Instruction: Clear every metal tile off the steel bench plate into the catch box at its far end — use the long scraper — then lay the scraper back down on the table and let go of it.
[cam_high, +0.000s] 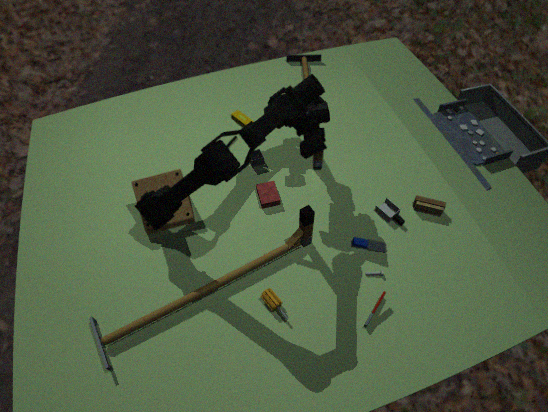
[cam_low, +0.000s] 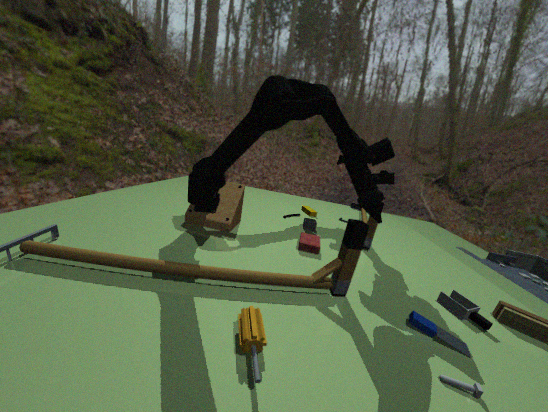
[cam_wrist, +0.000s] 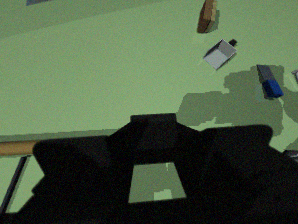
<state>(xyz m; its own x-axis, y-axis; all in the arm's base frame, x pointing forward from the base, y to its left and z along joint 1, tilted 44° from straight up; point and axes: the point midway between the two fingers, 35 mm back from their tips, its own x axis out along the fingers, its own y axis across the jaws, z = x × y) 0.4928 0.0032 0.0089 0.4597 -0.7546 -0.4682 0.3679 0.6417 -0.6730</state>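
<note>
The long wooden scraper lies 270 mm to the left of my gripper tip, 90 mm ahead of it and 30 mm below it. From my gripper tip the other things lie so: black hex key 260 mm to the left, 90 mm below; then red block 200 mm behind, 80 mm below, 40 mm to the right; then small grey box 180 mm behind, 110 mm to the left, 90 mm below.
</note>
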